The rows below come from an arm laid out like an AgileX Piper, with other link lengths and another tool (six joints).
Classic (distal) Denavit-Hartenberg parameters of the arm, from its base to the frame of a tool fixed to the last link. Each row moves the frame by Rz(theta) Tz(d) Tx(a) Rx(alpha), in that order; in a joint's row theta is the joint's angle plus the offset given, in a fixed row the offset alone. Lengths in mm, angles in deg.
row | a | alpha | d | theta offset
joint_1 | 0 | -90 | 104.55 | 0
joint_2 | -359.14 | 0 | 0 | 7.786
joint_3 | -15.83 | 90 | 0 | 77.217
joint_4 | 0 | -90 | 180.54 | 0
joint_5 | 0 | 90 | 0 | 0
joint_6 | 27.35 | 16 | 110.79 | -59.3
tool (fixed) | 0 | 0 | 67.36 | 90
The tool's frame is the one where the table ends.
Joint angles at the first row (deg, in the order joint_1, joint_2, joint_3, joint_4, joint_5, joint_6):
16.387 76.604 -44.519 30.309 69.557 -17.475
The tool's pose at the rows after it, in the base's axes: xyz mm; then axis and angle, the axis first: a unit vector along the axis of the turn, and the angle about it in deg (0 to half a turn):
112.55 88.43 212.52 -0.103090 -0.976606 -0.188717 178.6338
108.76 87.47 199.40 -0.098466 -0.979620 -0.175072 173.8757
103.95 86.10 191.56 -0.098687 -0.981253 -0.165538 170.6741
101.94 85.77 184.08 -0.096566 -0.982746 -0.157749 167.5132
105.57 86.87 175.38 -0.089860 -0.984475 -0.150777 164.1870
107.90 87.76 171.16 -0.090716 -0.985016 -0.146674 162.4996
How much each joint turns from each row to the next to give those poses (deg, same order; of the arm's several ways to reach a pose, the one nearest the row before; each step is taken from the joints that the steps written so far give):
-0.001 3.953 0.687 -0.458 -0.113 -1.318
0.002 3.267 2.407 0.001 -0.059 -1.718
-0.002 1.890 1.835 -0.001 -0.058 -0.747
0.001 2.407 1.317 0.058 -0.058 -1.088
0.000 3.610 0.399 -0.058 -0.055 -1.660
-0.001 1.890 0.001 0.057 0.000 -0.345

